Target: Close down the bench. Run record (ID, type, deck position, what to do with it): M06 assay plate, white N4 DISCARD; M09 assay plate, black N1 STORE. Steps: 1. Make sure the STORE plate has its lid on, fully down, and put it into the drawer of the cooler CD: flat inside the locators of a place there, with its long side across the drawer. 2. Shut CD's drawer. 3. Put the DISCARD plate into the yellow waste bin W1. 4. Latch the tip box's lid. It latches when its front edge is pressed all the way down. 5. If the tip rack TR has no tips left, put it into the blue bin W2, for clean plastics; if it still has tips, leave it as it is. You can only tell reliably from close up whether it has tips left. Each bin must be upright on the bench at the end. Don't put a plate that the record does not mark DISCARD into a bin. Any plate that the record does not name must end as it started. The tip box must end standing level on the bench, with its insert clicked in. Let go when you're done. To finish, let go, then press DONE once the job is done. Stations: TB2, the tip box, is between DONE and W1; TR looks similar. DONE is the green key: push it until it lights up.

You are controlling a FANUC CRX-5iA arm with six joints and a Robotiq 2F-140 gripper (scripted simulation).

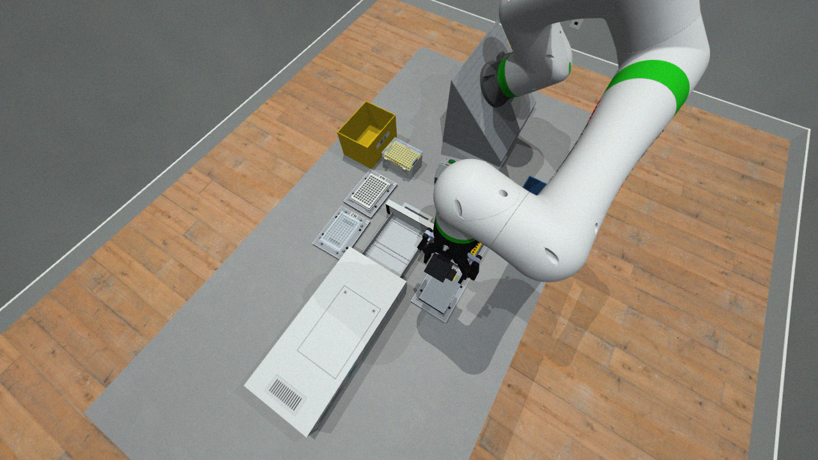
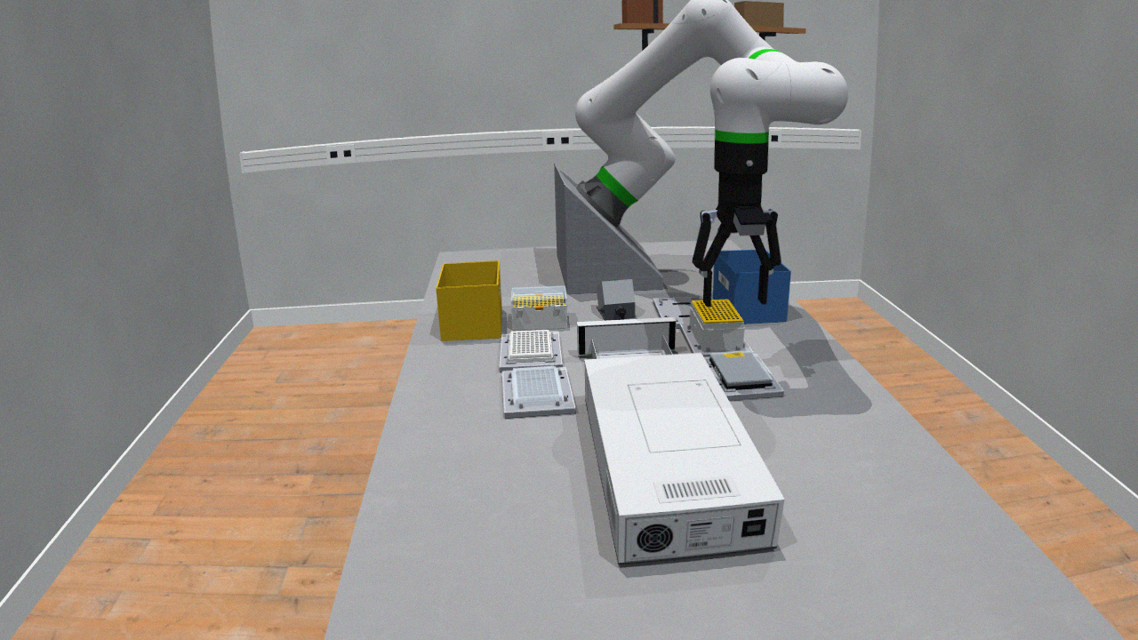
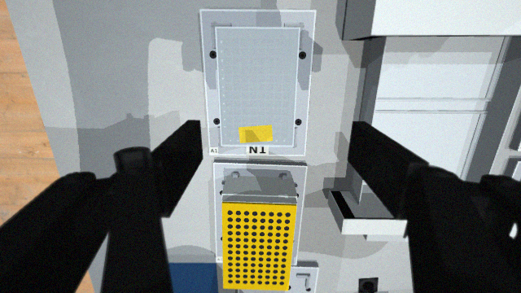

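The nest N1 is 160 mm below my hand, 20 mm ahead of it and 10 mm to the left of it. From my hand the other things lie so: blue bin W2 (340 mm behind, 150 mm to the left, 130 mm below); cooler CD (180 mm to the right, 130 mm below, 130 mm ahead); tip rack TR (170 mm behind, 120 mm below, 10 mm to the left).
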